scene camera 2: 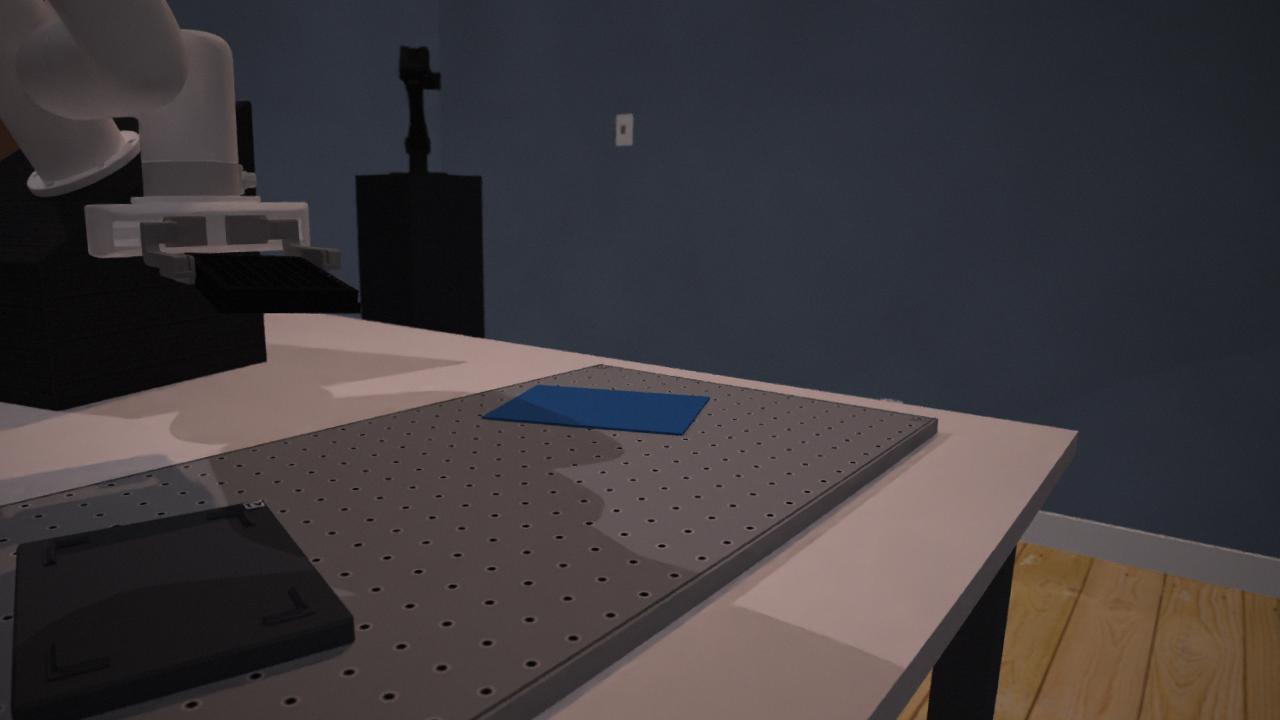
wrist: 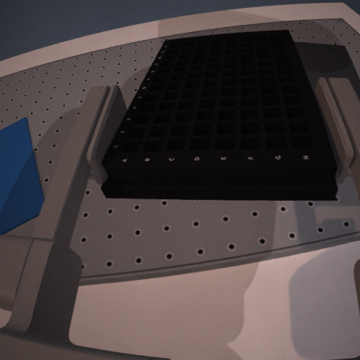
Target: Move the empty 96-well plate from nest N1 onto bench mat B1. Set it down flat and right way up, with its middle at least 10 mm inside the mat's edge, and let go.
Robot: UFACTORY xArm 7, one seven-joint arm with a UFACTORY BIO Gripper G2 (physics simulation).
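Frame: origin at the arm's base, x ahead, y up, z right, level; millimetres.
Where they show: hand at its tool point: point(scene camera 2: 252, 264); arm's base at its link origin: point(scene camera 2: 88, 166).
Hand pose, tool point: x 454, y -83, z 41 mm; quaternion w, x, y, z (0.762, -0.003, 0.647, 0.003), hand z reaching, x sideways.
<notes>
Each offset is from my tool point to the centre of the thing. Level surfaces: height alone.
My gripper point(scene camera 2: 255, 263) point(wrist: 222, 150) is shut on the black 96-well plate @(dy -9, dx +35, dz +8 mm) point(scene camera 2: 277, 286) point(wrist: 217, 107), with one finger on each long side. The plate is held in the air, well side up, with its lettered A–H edge nearest the wrist camera. In the scene view it hangs to the left of and higher than the blue bench mat @(dy -132 mm) point(scene camera 2: 595, 410), which also shows at the left edge of the wrist view point(wrist: 17, 175). The dark nest N1 @(dy -127, dx +195, dz +149 mm) point(scene camera 2: 179, 608) stands unoccupied at the scene view's lower left; part of it point(wrist: 320, 55) shows behind the plate in the wrist view.
A grey perforated board @(dy -134 mm) point(scene camera 2: 501, 537) point(wrist: 170, 240) bears the mat and the nest. It lies on a pale table @(dy -147 mm) point(scene camera 2: 805, 608) point(wrist: 165, 310). The robot's dark pedestal point(scene camera 2: 134, 349) is at the left. A black cabinet point(scene camera 2: 420, 250) with a small black arm point(scene camera 2: 416, 116) stands beyond the table.
</notes>
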